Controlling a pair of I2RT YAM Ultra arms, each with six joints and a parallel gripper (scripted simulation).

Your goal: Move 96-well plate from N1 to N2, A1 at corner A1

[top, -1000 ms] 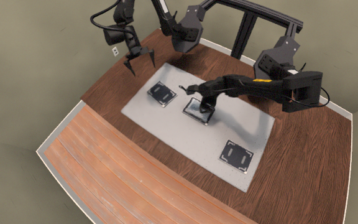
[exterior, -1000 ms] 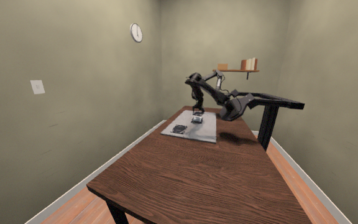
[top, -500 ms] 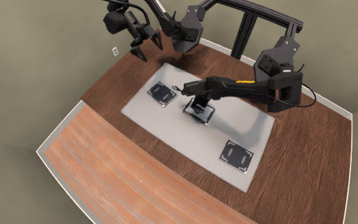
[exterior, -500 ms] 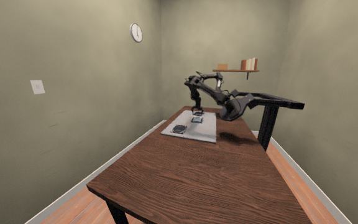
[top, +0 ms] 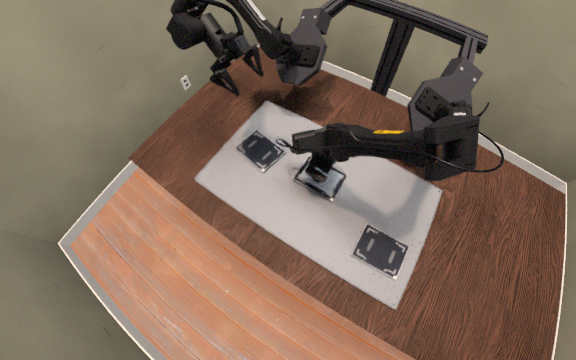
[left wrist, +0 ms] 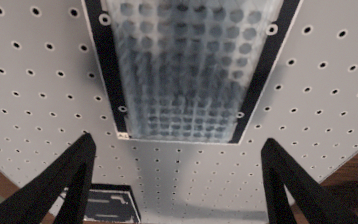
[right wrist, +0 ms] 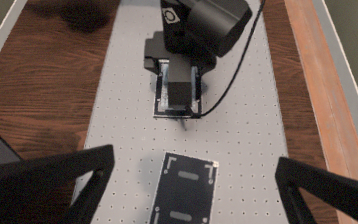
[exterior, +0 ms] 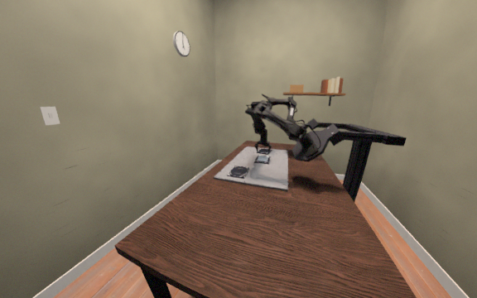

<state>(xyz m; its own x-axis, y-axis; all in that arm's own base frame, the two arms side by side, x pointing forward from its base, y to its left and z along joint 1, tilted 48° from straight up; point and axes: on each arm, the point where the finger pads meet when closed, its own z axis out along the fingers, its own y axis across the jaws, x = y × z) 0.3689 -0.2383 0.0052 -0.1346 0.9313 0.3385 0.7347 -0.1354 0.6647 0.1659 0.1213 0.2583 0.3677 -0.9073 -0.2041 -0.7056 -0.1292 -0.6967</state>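
My left gripper is now 6 cm above the clear 96-well plate. Also, from my left hand: white corner label: 5 cm ahead, 7 cm to the left, 6 cm below; black plate nest: 7 cm below.
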